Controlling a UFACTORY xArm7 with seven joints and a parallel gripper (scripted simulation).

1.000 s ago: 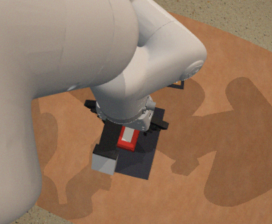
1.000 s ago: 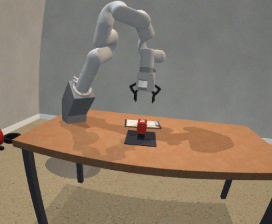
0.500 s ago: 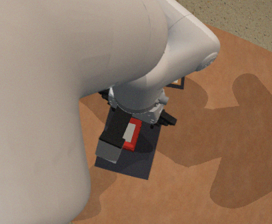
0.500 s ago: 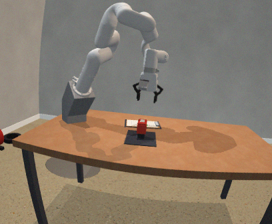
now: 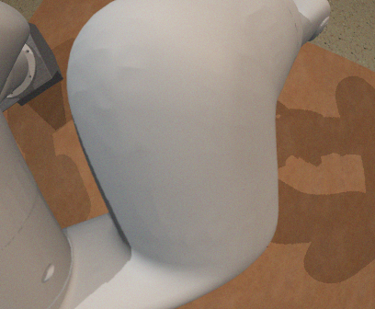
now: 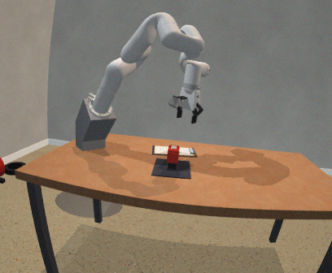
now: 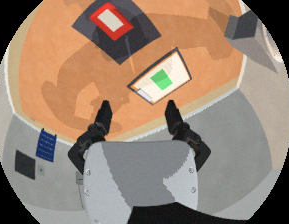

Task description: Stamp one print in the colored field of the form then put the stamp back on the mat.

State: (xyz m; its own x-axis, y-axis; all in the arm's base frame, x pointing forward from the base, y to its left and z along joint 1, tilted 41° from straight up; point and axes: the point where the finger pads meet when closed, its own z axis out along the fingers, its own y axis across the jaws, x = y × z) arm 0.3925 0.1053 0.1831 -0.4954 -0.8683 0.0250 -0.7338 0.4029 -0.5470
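Now: hand 50 mm past the red stamp, 120 mm to the left of it and 170 mm above it. Also, from my hand: form (30 mm behind, 160 mm to the left, 210 mm below); dark mat (50 mm behind, 120 mm to the right, 220 mm below).
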